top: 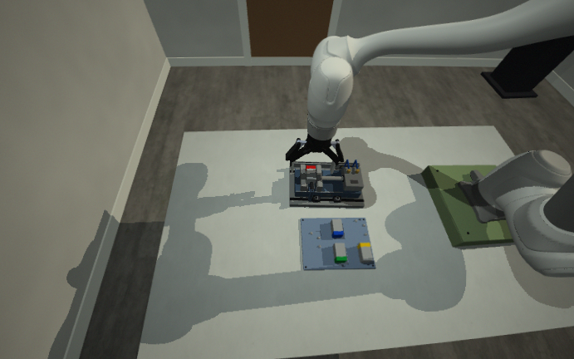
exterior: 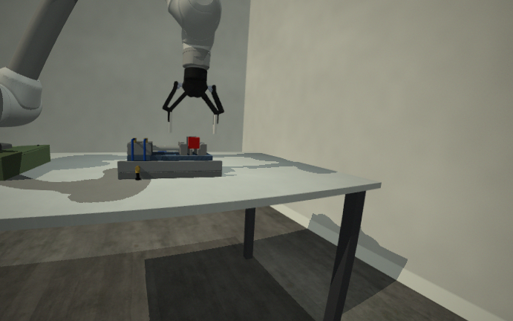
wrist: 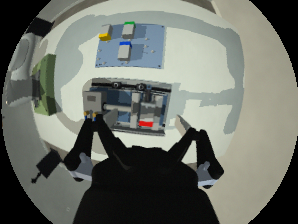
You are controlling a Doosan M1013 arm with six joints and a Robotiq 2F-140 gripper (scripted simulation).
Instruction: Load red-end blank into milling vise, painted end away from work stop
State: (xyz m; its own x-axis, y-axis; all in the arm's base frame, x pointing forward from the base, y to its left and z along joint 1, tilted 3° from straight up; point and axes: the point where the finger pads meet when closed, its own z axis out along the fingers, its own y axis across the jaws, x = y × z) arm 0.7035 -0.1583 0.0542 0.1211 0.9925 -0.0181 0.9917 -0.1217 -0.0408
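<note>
My gripper is now 40 mm above the red-ended blank. Also, from my hand: blue-ended blank (70 mm behind, 200 mm to the left, 110 mm below); then hose block (170 mm behind, 20 mm to the left, 60 mm below); then vise (70 mm behind, 10 mm to the left, 100 mm below).
</note>
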